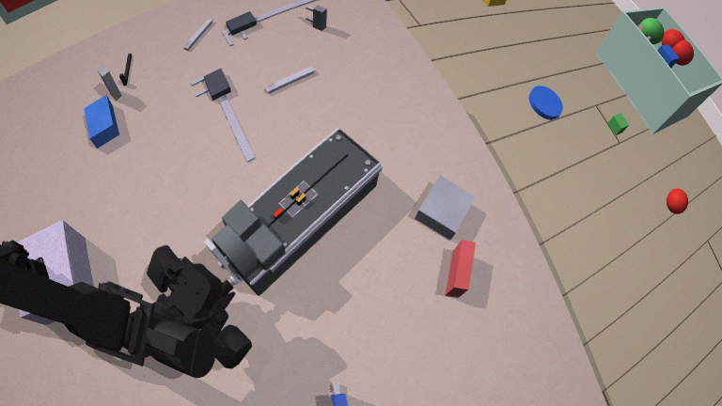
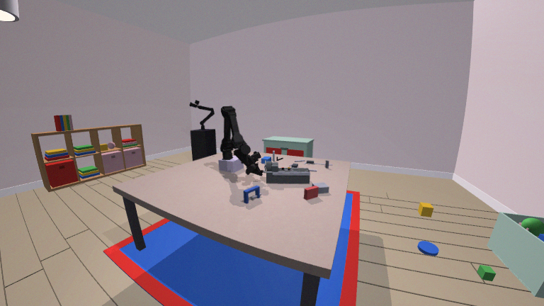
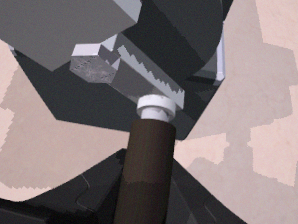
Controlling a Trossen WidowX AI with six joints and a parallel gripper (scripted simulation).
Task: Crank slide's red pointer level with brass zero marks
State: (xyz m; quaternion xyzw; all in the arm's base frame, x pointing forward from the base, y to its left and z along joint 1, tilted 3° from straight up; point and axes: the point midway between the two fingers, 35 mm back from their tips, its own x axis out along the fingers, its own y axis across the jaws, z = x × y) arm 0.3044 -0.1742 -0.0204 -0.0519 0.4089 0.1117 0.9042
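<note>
The red pointer is 12 cm ahead of my gripper tip, 5 cm to the left of it and 4 cm above it. From my gripper tip the other things lie so: dark brown crank handle (2 cm behind, 2 cm above); red block (31 cm ahead, 15 cm to the right, 2 cm below); grey block (35 cm ahead, 5 cm to the right, 3 cm below).
</note>
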